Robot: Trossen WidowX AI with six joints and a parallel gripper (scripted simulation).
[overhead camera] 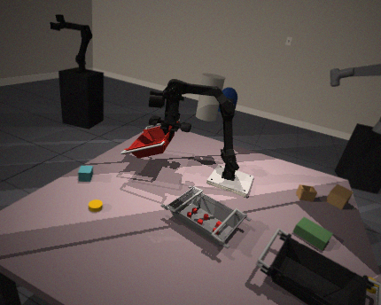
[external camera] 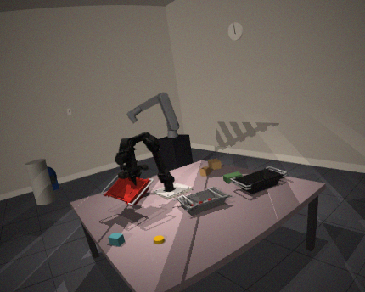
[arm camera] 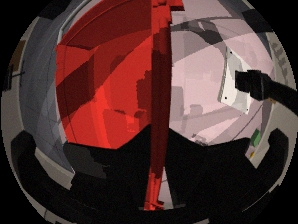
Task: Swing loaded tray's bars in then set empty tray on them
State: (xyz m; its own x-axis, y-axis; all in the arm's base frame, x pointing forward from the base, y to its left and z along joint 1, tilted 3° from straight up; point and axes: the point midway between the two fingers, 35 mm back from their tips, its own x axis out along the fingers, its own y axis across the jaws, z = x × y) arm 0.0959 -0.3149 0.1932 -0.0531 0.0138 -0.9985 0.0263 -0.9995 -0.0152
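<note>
My gripper tip is 80 mm to the left of the red tray. Round my gripper tip: teal cube 310 mm to the right, 190 mm ahead, 160 mm below; green block 680 mm to the left, 200 mm ahead, 160 mm below.
</note>
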